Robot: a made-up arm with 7 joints. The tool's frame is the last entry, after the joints. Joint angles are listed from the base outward. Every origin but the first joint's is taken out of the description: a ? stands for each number. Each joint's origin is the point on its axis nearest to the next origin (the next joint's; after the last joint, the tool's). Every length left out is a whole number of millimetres.
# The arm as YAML. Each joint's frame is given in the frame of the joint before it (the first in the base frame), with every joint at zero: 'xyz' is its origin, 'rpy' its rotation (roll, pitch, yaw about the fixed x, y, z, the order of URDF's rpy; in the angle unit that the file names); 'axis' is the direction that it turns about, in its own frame. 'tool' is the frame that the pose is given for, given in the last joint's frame.
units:
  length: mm
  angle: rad
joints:
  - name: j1
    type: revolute
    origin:
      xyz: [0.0, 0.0, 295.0]
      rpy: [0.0, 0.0, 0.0]
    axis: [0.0, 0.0, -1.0]
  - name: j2
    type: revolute
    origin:
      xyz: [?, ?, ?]
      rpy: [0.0, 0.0, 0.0]
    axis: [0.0, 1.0, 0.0]
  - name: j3
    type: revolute
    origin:
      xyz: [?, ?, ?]
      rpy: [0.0, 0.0, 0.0]
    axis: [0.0, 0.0, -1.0]
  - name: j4
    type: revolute
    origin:
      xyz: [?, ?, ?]
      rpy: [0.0, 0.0, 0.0]
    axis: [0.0, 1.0, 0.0]
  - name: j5
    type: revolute
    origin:
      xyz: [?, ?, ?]
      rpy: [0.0, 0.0, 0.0]
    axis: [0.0, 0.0, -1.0]
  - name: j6
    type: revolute
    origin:
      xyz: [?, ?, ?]
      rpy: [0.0, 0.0, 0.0]
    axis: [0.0, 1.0, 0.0]
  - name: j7
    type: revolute
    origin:
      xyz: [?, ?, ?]
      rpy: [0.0, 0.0, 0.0]
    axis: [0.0, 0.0, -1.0]
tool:
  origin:
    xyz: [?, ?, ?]
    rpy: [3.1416, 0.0, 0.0]
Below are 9 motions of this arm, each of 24 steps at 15 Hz.
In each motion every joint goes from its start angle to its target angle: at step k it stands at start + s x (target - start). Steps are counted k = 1, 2, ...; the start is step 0. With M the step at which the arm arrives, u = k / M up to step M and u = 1 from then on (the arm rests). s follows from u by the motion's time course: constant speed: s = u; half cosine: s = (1 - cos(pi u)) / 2; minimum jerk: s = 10 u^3 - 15 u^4 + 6 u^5.
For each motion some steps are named. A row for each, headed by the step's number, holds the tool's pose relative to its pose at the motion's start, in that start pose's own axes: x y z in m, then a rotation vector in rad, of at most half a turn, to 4 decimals.
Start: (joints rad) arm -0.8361 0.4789 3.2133 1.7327 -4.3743 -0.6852 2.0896
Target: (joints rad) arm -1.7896 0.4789 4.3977 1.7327 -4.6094 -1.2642 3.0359
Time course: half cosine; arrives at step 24
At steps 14, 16, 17, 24:
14: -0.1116 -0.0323 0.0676 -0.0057 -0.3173 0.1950
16: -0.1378 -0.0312 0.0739 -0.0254 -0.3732 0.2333
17: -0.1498 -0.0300 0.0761 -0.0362 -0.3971 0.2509
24: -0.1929 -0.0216 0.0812 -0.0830 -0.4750 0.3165

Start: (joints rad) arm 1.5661 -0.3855 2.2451 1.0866 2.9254 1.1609 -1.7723
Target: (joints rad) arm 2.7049 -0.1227 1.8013 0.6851 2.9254 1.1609 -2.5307
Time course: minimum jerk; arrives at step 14
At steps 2, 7, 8, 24:
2: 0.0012 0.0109 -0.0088 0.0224 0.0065 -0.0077
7: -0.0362 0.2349 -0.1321 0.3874 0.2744 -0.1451
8: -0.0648 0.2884 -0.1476 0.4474 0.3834 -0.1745
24: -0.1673 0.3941 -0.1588 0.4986 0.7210 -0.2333

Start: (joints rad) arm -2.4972 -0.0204 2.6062 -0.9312 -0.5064 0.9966 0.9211
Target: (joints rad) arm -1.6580 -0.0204 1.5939 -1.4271 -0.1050 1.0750 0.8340
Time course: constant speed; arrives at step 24
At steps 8, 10, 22, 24:
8: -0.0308 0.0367 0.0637 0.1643 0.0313 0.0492
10: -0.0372 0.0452 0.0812 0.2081 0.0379 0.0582
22: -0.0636 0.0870 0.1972 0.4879 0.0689 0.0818
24: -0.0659 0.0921 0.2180 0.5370 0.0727 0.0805

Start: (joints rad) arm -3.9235 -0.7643 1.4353 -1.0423 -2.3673 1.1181 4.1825
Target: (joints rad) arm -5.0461 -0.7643 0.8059 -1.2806 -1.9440 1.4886 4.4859
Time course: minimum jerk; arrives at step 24
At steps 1, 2, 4, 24:
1: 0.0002 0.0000 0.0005 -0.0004 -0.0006 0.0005
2: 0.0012 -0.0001 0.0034 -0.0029 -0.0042 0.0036
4: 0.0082 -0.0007 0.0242 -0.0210 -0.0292 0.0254
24: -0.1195 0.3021 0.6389 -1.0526 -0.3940 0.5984

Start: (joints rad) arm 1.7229 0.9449 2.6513 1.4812 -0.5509 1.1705 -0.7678
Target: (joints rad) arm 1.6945 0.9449 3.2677 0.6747 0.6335 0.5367 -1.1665
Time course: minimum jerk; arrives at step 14
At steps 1, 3, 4, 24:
1: -0.0012 -0.0004 0.0012 -0.0010 0.0065 0.0000
3: -0.0238 -0.0071 0.0277 -0.0222 0.1384 -0.0003
4: -0.0477 -0.0135 0.0607 -0.0471 0.2892 -0.0010
24: -0.0543 -0.0160 0.5281 -0.2232 1.9914 0.1826

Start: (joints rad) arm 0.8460 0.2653 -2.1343 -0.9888 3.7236 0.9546 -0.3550
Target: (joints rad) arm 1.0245 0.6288 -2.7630 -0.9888 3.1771 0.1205 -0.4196
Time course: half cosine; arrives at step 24
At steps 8, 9, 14, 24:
8: 0.0017 -0.1132 0.0061 -0.2693 0.1280 -0.0018
9: 0.0045 -0.1389 0.0085 -0.3326 0.1516 -0.0091
14: 0.0319 -0.2679 0.0262 -0.6675 0.2377 -0.1007
24: 0.0812 -0.3866 0.0503 -0.9971 0.2527 -0.3212

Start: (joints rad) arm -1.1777 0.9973 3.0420 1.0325 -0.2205 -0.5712 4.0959
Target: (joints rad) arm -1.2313 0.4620 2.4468 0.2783 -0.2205 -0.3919 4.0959
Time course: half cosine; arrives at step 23
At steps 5, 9, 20, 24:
5: 0.0069 0.0218 -0.0121 0.0174 -0.0136 -0.0715
9: 0.0143 0.0538 -0.0329 0.0338 -0.0257 -0.2190
20: -0.0436 0.0723 -0.0752 -0.0556 0.0505 -0.6438
24: -0.0529 0.0708 -0.0766 -0.0687 0.0613 -0.6699

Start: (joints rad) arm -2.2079 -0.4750 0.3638 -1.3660 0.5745 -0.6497 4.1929
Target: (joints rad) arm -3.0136 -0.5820 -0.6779 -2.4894 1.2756 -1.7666 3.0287
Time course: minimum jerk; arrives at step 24
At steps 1, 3, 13, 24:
1: -0.0006 -0.0004 0.0001 -0.0010 0.0004 0.0005
3: -0.0144 -0.0097 0.0016 -0.0243 0.0084 0.0113
13: -0.2362 -0.4012 0.2036 -0.2313 -0.1691 0.7093
24: -0.1124 -0.5661 0.3166 0.6164 -0.1615 1.0677

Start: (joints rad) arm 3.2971 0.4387 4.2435 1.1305 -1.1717 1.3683 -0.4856
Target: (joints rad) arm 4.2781 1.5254 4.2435 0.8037 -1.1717 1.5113 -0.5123
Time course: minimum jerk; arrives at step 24
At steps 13, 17, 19, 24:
13: 0.3231 -0.0353 0.4563 -0.5164 0.5688 0.4908
17: 0.5859 0.0619 0.5312 -0.6909 0.8084 0.8237
19: 0.6706 0.1093 0.5300 -0.7374 0.8791 0.9439
24: 0.7302 0.1488 0.5215 -0.7684 0.9283 1.0358

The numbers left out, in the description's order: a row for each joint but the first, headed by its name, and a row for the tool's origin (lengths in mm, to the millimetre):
j2: 0.0 -11.0 0.0
j3: 0.0 0.0 349.0
j4: 0.0 -12.0 0.0
j5: 0.0 0.0 397.0
j6: 0.0 0.0 0.0
j7: 0.0 0.0 111.0
tool: 0.0 0.0 0.0

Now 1 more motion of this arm.
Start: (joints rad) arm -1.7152 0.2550 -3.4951 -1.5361 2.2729 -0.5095 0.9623
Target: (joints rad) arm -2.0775 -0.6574 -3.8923 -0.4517 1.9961 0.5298 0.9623
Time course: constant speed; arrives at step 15
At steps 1, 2, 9, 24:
1: -0.0676 -0.0264 0.0167 -0.0907 0.0814 -0.0556
2: -0.1352 -0.0501 0.0430 -0.1865 0.1639 -0.1067
9: -0.5083 -0.0767 0.4568 -0.9476 0.7930 -0.3102
24: -0.5184 0.1458 0.9266 -1.5799 1.4570 -0.2113

